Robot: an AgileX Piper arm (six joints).
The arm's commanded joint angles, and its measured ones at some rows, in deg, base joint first. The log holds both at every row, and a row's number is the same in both.
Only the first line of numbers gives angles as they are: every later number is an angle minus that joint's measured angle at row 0.
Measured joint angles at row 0:
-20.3 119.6 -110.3 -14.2 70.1 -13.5
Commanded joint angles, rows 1 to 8:
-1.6 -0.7 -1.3 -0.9 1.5 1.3
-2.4 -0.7 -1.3 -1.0 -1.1 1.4
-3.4 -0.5 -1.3 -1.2 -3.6 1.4
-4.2 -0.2 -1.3 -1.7 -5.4 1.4
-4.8 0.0 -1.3 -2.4 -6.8 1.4
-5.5 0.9 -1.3 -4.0 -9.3 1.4
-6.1 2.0 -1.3 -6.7 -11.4 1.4
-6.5 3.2 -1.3 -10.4 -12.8 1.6
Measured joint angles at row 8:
-5.7 1.5 -1.2 -6.0 -10.1 1.2
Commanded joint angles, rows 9 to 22:
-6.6 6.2 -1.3 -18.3 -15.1 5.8
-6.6 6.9 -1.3 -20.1 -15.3 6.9
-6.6 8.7 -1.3 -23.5 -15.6 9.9
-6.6 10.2 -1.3 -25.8 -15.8 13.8
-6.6 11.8 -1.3 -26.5 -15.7 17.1
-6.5 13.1 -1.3 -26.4 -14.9 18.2
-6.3 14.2 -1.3 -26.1 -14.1 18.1
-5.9 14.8 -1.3 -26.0 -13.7 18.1
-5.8 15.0 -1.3 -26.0 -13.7 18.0
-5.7 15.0 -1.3 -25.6 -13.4 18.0
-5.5 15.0 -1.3 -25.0 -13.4 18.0
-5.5 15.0 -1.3 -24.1 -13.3 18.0
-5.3 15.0 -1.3 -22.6 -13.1 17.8
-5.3 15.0 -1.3 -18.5 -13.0 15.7
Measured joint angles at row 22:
-5.5 15.1 -1.2 -21.0 -13.5 17.2
